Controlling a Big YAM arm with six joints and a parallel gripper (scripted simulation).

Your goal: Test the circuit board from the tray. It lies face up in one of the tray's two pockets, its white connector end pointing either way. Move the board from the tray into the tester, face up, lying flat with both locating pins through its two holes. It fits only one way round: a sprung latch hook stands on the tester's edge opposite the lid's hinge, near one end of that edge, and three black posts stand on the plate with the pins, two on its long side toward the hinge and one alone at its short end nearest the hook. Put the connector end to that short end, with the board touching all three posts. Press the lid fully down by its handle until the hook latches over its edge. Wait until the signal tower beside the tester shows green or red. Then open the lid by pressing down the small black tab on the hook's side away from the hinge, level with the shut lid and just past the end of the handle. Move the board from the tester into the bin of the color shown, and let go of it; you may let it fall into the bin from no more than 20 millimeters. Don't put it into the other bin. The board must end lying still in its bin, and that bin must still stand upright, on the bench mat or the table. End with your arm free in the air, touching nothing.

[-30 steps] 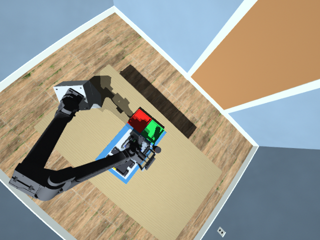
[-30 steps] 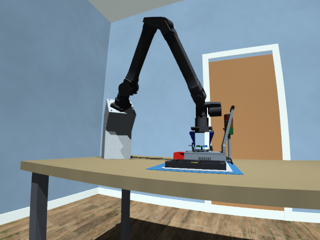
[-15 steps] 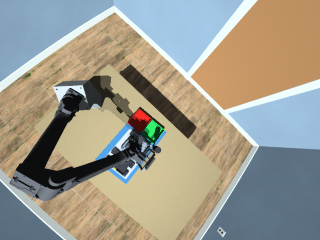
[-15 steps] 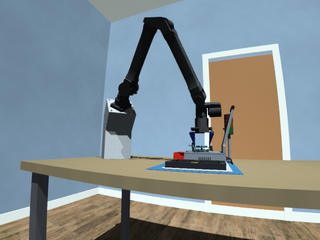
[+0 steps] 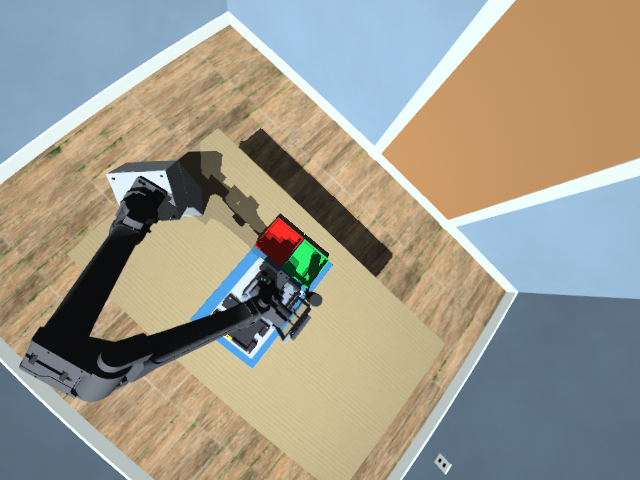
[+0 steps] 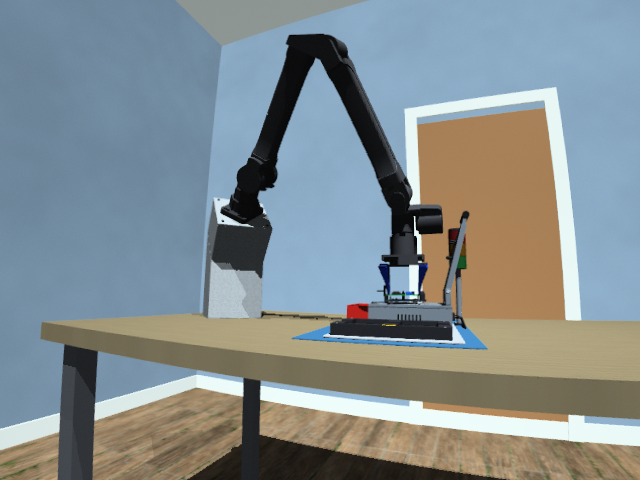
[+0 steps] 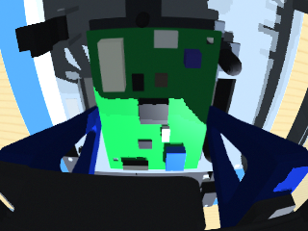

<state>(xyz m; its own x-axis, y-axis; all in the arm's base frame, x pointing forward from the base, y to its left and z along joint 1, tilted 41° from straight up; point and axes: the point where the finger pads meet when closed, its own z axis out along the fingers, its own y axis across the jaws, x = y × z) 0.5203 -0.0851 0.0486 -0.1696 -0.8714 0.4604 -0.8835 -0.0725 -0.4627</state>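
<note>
My hand is right at the green circuit board. The rest, counted from my hand: black latch hook: 70 mm to the left, 50 mm behind; tester plate: 20 mm below, 10 mm to the left, 10 mm ahead; tester lid: 120 mm ahead, 100 mm above, 20 mm to the right.
</note>
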